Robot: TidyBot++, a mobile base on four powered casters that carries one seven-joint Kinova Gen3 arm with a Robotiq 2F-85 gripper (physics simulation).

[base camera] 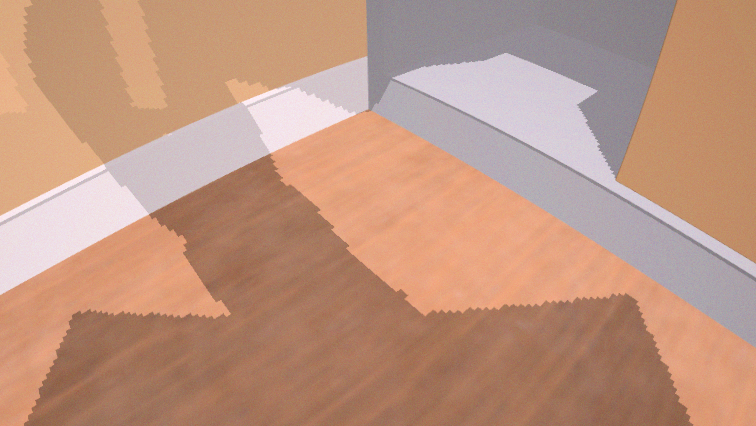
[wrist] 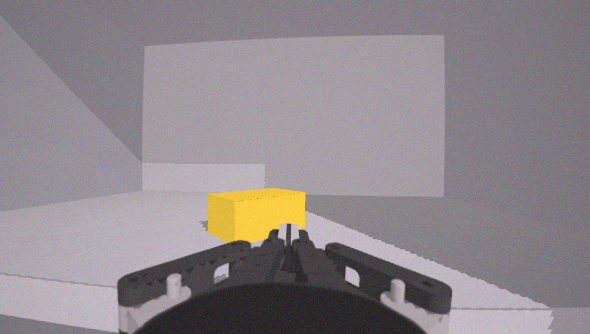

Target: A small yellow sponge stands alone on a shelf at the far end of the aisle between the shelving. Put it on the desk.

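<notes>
The yellow sponge lies on a pale grey shelf in the wrist view, a little left of the middle. Its front face and left end show, and it is turned at a slight angle. My gripper is shut with nothing between its fingers. The fingertips show in front of the lower right part of the sponge and hide a little of it; whether they touch it I cannot tell. The sponge and my gripper do not show in the base camera view. The desk does not show in either view.
The shelf's front edge crosses the lower part of the wrist view, with a grey back panel behind the sponge. In the base view a white baseboard runs along the left, and a grey base ledge along the right of the wooden floor.
</notes>
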